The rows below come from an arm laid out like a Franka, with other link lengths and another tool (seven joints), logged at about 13 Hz.
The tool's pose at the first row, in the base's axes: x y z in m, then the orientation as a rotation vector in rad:
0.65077, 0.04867, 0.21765, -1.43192, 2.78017, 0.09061
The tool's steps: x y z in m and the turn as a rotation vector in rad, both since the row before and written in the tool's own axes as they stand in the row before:
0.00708, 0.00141, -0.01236, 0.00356, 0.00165, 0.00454
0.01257, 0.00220, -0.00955, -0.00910, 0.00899, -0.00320
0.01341, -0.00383, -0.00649, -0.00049, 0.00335, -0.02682
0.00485, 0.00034, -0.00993, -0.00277, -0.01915, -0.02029
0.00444, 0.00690, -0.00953, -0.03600, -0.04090, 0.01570
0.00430, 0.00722, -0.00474, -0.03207, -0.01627, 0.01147
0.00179, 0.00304, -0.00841, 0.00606, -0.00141, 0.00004
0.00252, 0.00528, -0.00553, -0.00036, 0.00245, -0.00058
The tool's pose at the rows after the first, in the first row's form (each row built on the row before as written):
0.64569, 0.04302, 0.22978, -1.42563, 2.78356, 0.08452
0.63668, 0.03360, 0.23895, -1.43601, 2.79159, 0.09109
0.63216, 0.02014, 0.24487, 1.47326, -2.77166, -0.08933
0.62944, 0.01582, 0.25468, -1.49406, 2.74473, 0.10684
0.62142, 0.01519, 0.26435, -1.46177, 2.73727, 0.18586
0.61316, 0.01504, 0.26934, -1.44578, 2.74301, 0.24201
0.61002, 0.01399, 0.27784, -1.44356, 2.74024, 0.23442
0.60446, 0.01404, 0.28366, -1.44568, 2.74181, 0.23330

